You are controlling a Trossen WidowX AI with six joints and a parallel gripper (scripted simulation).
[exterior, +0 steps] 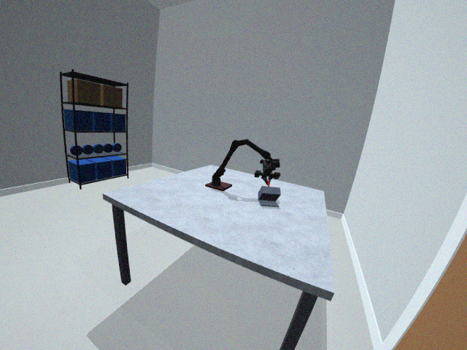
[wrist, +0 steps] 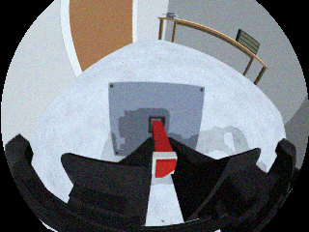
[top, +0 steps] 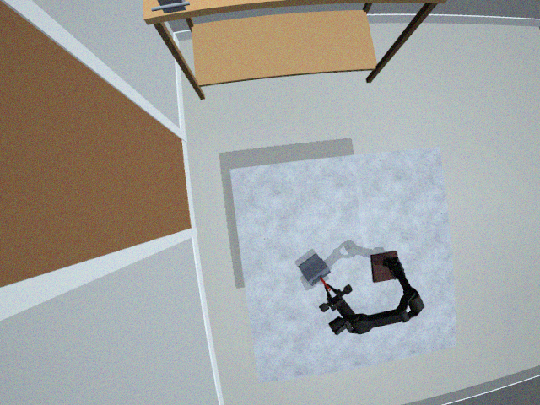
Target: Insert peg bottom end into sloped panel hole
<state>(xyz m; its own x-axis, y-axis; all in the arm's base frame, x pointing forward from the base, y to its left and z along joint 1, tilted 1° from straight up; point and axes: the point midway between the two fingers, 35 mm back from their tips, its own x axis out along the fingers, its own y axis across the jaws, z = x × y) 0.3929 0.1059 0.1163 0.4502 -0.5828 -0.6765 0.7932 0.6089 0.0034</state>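
Now: the grey sloped panel 30 mm ahead of my gripper tip, 40 mm to the right of it and 50 mm below it. Also, from my gripper tip: red peg 10 mm behind, 10 mm to the left, 10 mm above.
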